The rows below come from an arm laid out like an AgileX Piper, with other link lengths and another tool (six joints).
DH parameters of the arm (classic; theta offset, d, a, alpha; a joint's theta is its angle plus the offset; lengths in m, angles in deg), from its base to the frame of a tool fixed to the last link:
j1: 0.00 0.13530 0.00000 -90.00
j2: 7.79 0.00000 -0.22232 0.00
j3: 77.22 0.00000 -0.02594 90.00
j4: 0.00 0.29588 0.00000 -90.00
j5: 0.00 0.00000 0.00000 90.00
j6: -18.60 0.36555 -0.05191 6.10
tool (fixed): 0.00 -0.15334 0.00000 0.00
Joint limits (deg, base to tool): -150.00..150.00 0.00..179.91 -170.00..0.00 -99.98..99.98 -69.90..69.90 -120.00..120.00
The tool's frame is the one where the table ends.
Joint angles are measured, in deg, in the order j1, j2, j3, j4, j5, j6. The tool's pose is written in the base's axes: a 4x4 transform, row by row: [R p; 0 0 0 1], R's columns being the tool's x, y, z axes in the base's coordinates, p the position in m. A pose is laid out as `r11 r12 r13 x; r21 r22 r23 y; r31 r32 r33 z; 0 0 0 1`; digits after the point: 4 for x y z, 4 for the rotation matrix.
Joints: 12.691 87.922 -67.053 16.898 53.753 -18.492
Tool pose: -0.6742 -0.6406 0.3675 0.3935; -0.6028 0.7648 0.2273 0.1777; -0.4267 -0.0683 -0.9018 0.1305; 0 0 0 1
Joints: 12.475 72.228 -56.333 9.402 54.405 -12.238
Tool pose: -0.6843 -0.5776 0.4451 0.3575; -0.5857 0.7990 0.1362 0.1456; -0.4343 -0.1675 -0.8851 0.1538; 0 0 0 1
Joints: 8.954 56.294 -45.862 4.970 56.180 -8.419
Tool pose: -0.7140 -0.4773 0.5122 0.3236; -0.5272 0.8480 0.0553 0.1030; -0.4607 -0.2305 -0.8571 0.1679; 0 0 0 1
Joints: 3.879 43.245 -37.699 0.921 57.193 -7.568
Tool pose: -0.7281 -0.3740 0.5745 0.2999; -0.4835 0.8743 -0.0436 0.0605; -0.4860 -0.3095 -0.8174 0.1727; 0 0 0 1
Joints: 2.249 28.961 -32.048 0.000 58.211 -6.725
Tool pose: -0.6765 -0.2934 0.6755 0.2768; -0.4546 0.8879 -0.0696 0.0478; -0.5794 -0.3542 -0.7341 0.1976; 0 0 0 1
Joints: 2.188 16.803 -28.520 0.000 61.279 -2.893
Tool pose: -0.6385 -0.2152 0.7389 0.2538; -0.3911 0.9176 -0.0707 0.0439; -0.6628 -0.3341 -0.6701 0.2183; 0 0 0 1
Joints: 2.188 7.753 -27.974 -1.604 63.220 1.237
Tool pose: -0.5791 -0.1236 0.8058 0.2370; -0.3327 0.9382 -0.0951 0.0353; -0.7443 -0.3232 -0.5844 0.2476; 0 0 0 1
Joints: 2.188 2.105 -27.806 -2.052 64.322 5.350
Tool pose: -0.5337 -0.0568 0.8438 0.2250; -0.2647 0.9588 -0.1029 0.0302; -0.8032 -0.2783 -0.5268 0.2670; 0 0 0 1
